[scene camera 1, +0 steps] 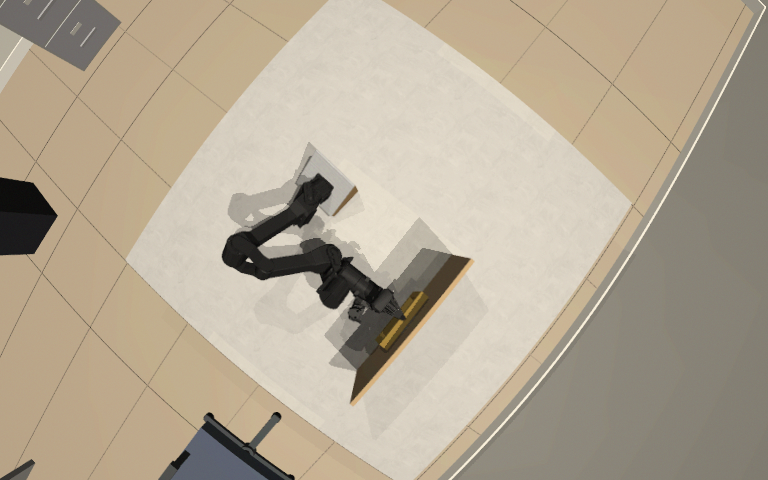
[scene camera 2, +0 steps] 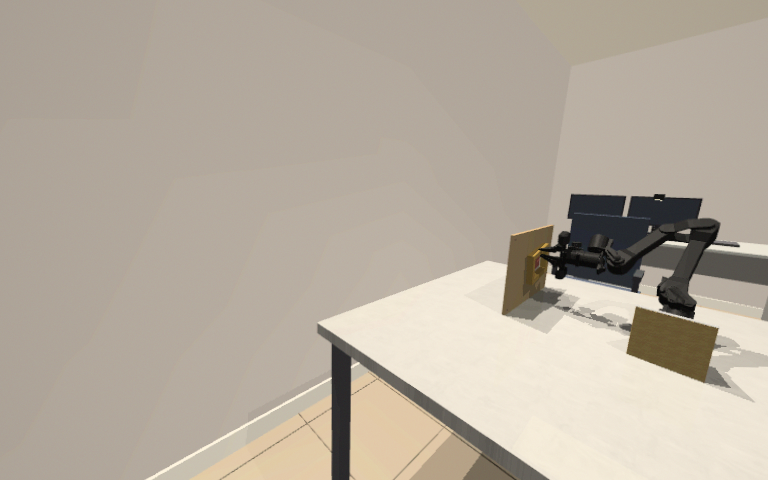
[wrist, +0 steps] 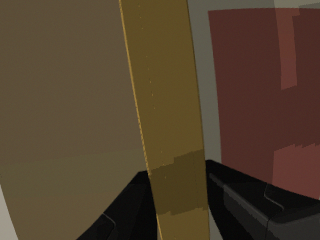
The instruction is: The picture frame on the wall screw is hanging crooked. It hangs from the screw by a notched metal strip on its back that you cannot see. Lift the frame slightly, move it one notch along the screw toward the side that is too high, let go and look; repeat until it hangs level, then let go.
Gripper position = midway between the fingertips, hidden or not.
The gripper [scene camera 1: 404, 319] carries a picture frame [scene camera 1: 395, 327]. Further things: a wooden wall panel [scene camera 2: 517, 291].
The picture frame shows as well in the wrist view [wrist: 231, 88]. The gripper is seen too in scene camera 2 [scene camera 2: 538, 251] and in the wrist view [wrist: 176, 176]. The wooden wall panel shows as well in the wrist view [wrist: 78, 143].
